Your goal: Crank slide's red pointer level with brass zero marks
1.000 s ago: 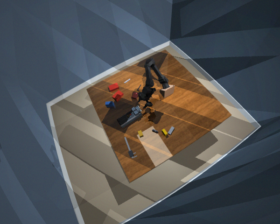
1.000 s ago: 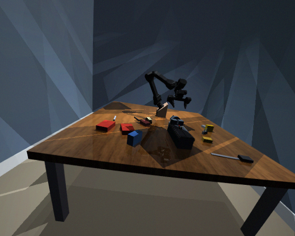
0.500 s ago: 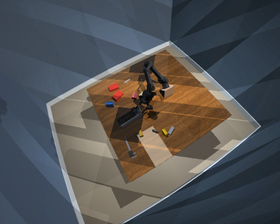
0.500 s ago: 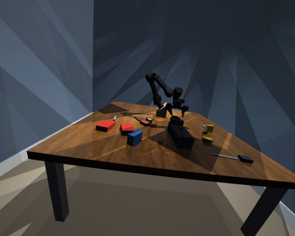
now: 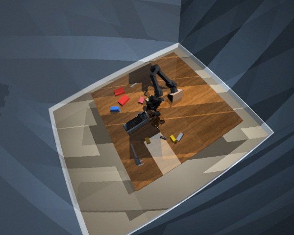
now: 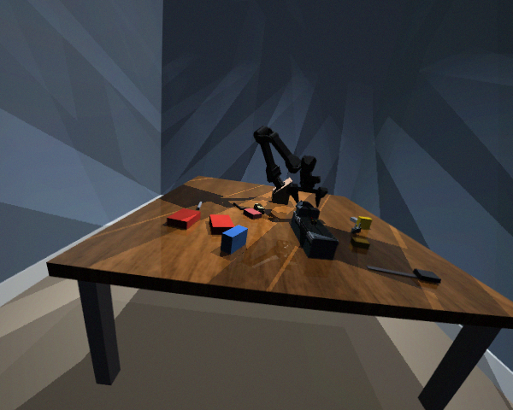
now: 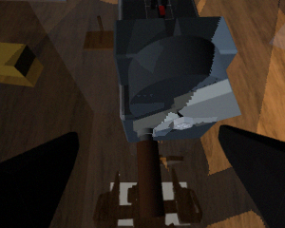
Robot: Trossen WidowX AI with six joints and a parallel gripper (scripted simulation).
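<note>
Now: the brown crank handle 2 cm behind my gripper tip and 2 cm below it. The rest, counted from my gripper tip: pink block (1 cm behind, 25 cm to the right, 9 cm below); then ochre block (12 cm ahead, 22 cm to the left, 9 cm below); then red pointer (13 cm ahead, 2 cm below).
</note>
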